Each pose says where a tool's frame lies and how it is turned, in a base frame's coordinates. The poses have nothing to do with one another.
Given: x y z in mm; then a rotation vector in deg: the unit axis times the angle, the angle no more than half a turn.
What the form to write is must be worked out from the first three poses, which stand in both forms.
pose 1, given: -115 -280 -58 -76.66 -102.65 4.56
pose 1, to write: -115 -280 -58 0.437 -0.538 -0.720 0.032
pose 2, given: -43 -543 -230 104.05 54.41 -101.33
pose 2, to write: -43 -543 -230 0.216 0.655 0.343 -0.638
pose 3, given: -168 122 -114 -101.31 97.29 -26.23
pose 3, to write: -168 122 -114 0.318 -0.672 0.645 -0.174
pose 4, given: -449 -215 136 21.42 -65.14 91.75
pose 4, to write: -449 -215 136 0.541 0.157 -0.478 0.674
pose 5, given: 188 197 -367 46.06 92.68 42.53
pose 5, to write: 188 197 -367 0.560 0.341 0.686 0.315
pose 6, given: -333 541 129 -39.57 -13.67 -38.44
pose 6, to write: -333 541 129 0.880 -0.331 -0.114 -0.322
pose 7, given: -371 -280 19 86.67 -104.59 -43.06
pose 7, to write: -371 -280 19 0.321 0.576 -0.695 -0.286
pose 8, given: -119 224 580 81.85 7.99 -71.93
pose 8, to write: -119 224 580 0.579 0.611 0.060 -0.537
